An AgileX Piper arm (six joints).
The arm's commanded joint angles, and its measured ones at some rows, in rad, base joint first. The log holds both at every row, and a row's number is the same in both.
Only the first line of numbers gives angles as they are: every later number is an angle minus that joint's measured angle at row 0.
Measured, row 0: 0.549 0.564 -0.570 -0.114 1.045 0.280
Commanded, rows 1 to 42: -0.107 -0.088 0.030 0.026 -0.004 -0.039; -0.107 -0.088 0.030 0.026 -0.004 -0.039; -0.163 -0.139 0.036 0.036 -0.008 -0.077; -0.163 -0.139 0.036 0.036 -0.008 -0.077; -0.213 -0.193 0.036 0.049 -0.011 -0.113; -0.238 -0.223 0.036 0.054 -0.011 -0.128; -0.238 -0.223 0.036 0.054 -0.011 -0.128; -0.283 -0.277 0.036 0.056 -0.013 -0.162; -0.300 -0.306 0.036 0.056 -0.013 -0.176; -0.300 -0.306 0.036 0.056 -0.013 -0.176; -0.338 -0.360 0.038 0.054 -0.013 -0.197; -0.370 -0.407 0.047 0.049 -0.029 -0.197; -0.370 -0.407 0.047 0.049 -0.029 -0.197; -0.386 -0.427 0.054 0.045 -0.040 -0.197; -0.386 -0.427 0.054 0.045 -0.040 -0.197; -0.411 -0.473 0.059 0.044 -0.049 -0.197; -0.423 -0.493 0.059 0.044 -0.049 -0.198; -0.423 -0.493 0.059 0.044 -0.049 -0.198; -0.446 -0.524 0.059 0.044 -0.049 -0.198; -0.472 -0.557 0.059 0.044 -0.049 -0.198; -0.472 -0.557 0.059 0.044 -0.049 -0.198; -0.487 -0.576 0.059 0.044 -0.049 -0.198; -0.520 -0.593 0.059 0.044 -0.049 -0.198; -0.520 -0.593 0.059 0.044 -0.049 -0.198; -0.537 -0.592 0.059 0.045 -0.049 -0.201; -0.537 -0.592 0.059 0.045 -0.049 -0.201; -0.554 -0.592 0.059 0.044 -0.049 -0.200; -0.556 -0.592 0.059 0.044 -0.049 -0.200; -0.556 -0.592 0.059 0.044 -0.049 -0.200; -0.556 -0.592 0.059 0.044 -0.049 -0.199; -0.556 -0.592 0.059 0.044 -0.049 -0.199; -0.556 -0.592 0.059 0.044 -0.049 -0.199; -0.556 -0.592 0.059 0.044 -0.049 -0.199; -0.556 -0.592 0.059 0.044 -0.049 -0.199; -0.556 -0.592 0.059 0.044 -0.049 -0.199; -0.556 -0.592 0.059 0.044 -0.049 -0.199; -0.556 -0.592 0.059 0.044 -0.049 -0.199; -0.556 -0.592 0.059 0.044 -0.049 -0.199; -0.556 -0.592 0.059 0.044 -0.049 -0.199; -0.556 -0.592 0.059 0.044 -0.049 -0.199; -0.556 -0.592 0.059 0.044 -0.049 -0.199; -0.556 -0.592 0.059 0.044 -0.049 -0.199
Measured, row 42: -0.553 -0.568 0.060 0.049 -0.044 -0.185
